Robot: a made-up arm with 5 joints.
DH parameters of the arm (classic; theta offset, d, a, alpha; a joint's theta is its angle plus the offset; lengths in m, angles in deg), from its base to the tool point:
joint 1: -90 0.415 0.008 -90
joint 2: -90 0.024 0.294 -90
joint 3: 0 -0.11 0.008 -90
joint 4: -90 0.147 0.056 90
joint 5: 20.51 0 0.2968 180
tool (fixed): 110.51 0.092 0 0
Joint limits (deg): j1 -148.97..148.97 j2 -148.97..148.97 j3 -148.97..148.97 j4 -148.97..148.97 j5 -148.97..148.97
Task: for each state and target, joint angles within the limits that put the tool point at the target. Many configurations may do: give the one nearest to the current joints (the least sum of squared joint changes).
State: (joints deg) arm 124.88 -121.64 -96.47 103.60 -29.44
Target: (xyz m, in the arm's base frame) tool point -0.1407 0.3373 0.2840
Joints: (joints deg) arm 100.01 -116.29 -126.19 69.87 -35.64
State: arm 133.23 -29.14 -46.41 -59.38 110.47
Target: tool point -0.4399 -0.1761 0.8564
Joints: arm 124.81 -35.42 -57.53 -63.82 141.06
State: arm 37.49 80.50 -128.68 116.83 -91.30
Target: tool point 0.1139 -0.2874 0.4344
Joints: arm 42.12 125.45 -129.75 126.87 -122.85
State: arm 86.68 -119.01 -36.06 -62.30 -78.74
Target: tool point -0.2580 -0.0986 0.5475
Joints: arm 90.10 -105.06 -48.48 -41.23 -44.25
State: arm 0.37 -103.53 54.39 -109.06 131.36
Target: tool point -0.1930 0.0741 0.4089
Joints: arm -12.04 -111.56 85.51 -97.51 134.70
